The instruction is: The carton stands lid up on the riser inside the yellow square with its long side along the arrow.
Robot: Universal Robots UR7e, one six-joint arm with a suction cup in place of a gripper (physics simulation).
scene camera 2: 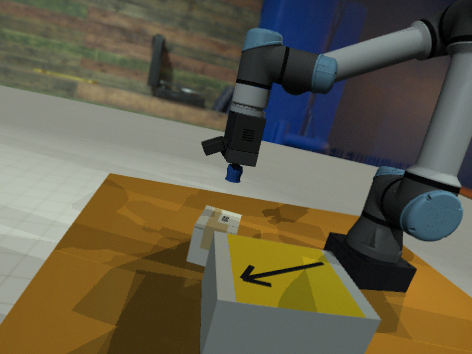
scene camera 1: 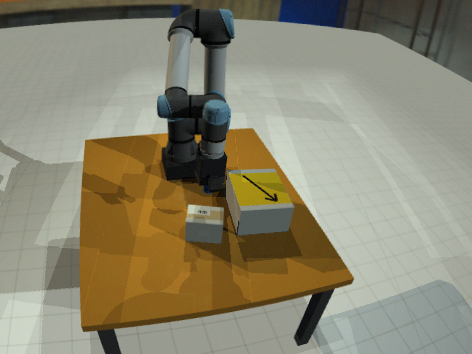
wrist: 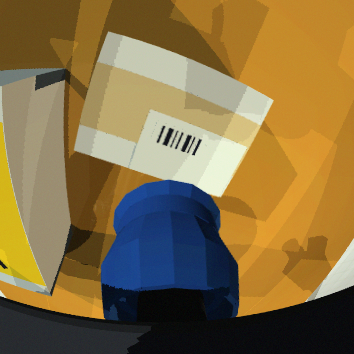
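Observation:
The white carton (scene camera 1: 204, 225) (scene camera 2: 215, 217) (wrist: 170, 110) stands on the table beside the riser (scene camera 1: 265, 220) (scene camera 2: 285, 325) (wrist: 42, 175), apart from it. Its taped top with the barcode label faces up. Its long side lies at an angle to the arrow (scene camera 1: 260, 188) (scene camera 2: 282, 271). The arrow is on the yellow square (scene camera 1: 250, 197) (scene camera 2: 310, 295) (wrist: 12, 240) on the riser's top, and nothing stands there. My gripper (scene camera 1: 207, 189) (scene camera 2: 233, 180) (wrist: 167, 192), a blue suction cup, is open and holds nothing. It hangs above the table on the robot-base side of the carton, higher than its top.
The robot's base (scene camera 1: 177, 167) (scene camera 2: 372, 270) stands at the back of the wooden table (scene camera 1: 125, 300) (scene camera 2: 30, 315). The tall grey riser is close beside the carton, separated by a narrow gap. The table's edges show in scene camera 1.

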